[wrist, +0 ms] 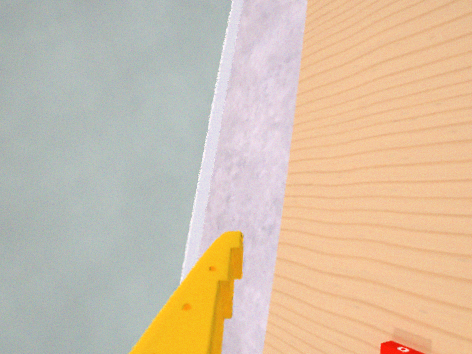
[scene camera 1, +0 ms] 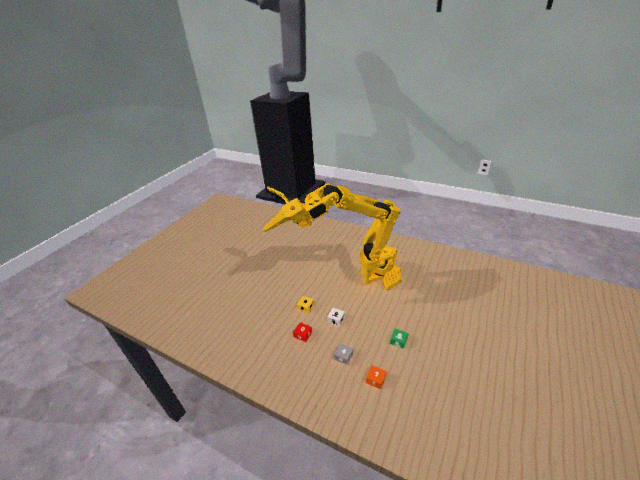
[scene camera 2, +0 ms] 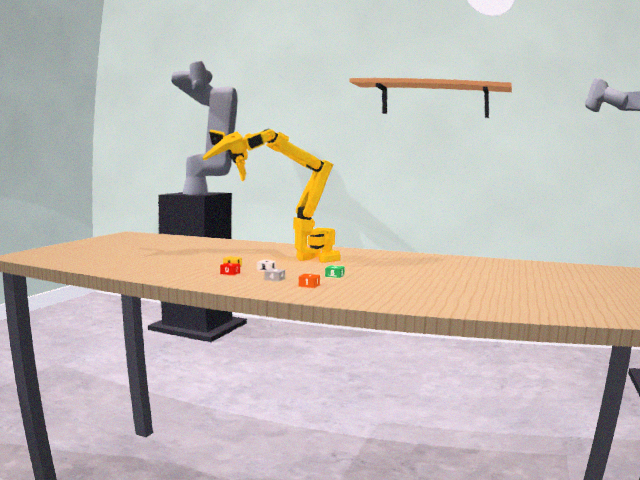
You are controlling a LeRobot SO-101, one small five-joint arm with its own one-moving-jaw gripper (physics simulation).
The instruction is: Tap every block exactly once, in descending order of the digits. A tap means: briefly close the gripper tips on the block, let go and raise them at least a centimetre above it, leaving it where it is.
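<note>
My gripper (scene camera 1: 266, 209) (scene camera 2: 223, 168) is fully open and empty, high above the table's far left part, away from the blocks; one notched jaw shows in the wrist view. Six blocks rest apart on the table: yellow block (scene camera 1: 305, 304) (scene camera 2: 232, 260), digit unclear; white block (scene camera 1: 336, 316) (scene camera 2: 266, 265), digit unclear; red block (scene camera 1: 302, 332) (scene camera 2: 230, 269) (wrist: 400, 348), showing 0; grey block (scene camera 1: 343, 353) (scene camera 2: 274, 274), showing 4; orange block (scene camera 1: 376, 377) (scene camera 2: 309, 280), seemingly 1; green block (scene camera 1: 399, 338) (scene camera 2: 334, 271), perhaps 8 or 6. The red block is partly cut off in the wrist view.
The wooden table (scene camera 1: 491, 372) (scene camera 2: 465, 289) (wrist: 380, 200) carries the yellow arm's base (scene camera 1: 378, 266) (scene camera 2: 315, 242) behind the blocks. A grey robot arm on a black pedestal (scene camera 1: 284, 144) (scene camera 2: 193, 217) stands beyond the table. A wall shelf (scene camera 2: 429, 84) hangs behind.
</note>
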